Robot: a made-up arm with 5 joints.
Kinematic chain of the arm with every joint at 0, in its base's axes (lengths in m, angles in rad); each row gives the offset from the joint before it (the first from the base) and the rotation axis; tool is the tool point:
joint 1: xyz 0 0 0.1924 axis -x
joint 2: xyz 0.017 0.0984 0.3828 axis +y
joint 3: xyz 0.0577 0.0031 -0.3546 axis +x
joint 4: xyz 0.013 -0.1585 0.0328 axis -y
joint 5: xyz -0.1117 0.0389 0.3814 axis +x
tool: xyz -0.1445 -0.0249 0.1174
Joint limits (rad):
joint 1: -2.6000..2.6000
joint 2: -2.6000..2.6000
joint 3: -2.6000..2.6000
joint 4: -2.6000..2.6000
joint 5: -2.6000..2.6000
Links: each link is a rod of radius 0.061 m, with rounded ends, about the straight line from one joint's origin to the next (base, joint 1, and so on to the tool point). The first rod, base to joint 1, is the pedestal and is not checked.
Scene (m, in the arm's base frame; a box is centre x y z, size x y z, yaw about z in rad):
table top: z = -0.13
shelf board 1: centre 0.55 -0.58 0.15 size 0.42 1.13 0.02 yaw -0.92
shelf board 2: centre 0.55 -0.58 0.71 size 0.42 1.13 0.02 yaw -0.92
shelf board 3: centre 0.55 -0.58 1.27 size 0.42 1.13 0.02 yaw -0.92
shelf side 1: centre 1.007 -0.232 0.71 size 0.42 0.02 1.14 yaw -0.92
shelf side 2: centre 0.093 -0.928 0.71 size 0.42 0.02 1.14 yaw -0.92
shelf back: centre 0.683 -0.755 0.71 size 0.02 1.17 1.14 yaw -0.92
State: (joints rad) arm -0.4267 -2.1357 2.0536 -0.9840 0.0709
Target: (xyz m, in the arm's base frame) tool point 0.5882 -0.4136 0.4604
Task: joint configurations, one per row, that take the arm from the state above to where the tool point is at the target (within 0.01 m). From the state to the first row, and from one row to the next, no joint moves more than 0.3 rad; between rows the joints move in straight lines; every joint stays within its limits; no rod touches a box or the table.
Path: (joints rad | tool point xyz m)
1: -0.2265 -2.1426 1.8134 -0.9161 0.0153 | 0.3758 -0.5978 1.0628
2: -0.0262 -2.1494 1.5732 -0.8482 -0.0402 | 0.2810 -0.4766 1.0652
3: 0.1740 -2.1563 1.3330 -0.7804 -0.0958 | 0.1756 -0.3409 1.0412
4: 0.2964 -2.0833 1.2960 -0.5396 -0.1432 | 0.2393 -0.2985 0.9446
5: 0.4187 -2.0103 1.2590 -0.2989 -0.1907 | 0.2910 -0.2561 0.8343
6: 0.5411 -1.9374 1.2220 -0.0582 -0.2381 | 0.3309 -0.2154 0.7142
7: 0.6635 -1.8644 1.1850 0.1825 -0.2855 | 0.3606 -0.1778 0.5882
8: 0.7858 -1.7914 1.1480 0.4232 -0.3329 | 0.3831 -0.1443 0.4604
9: 0.5386 -1.7257 1.3337 0.2567 -0.2320 | 0.4215 -0.2435 0.4985
10: 0.2914 -1.6600 1.5193 0.0903 -0.1310 | 0.4928 -0.3398 0.4977
11: 0.0443 -1.5943 1.7050 -0.0762 -0.0300 | 0.5882 -0.4136 0.4604

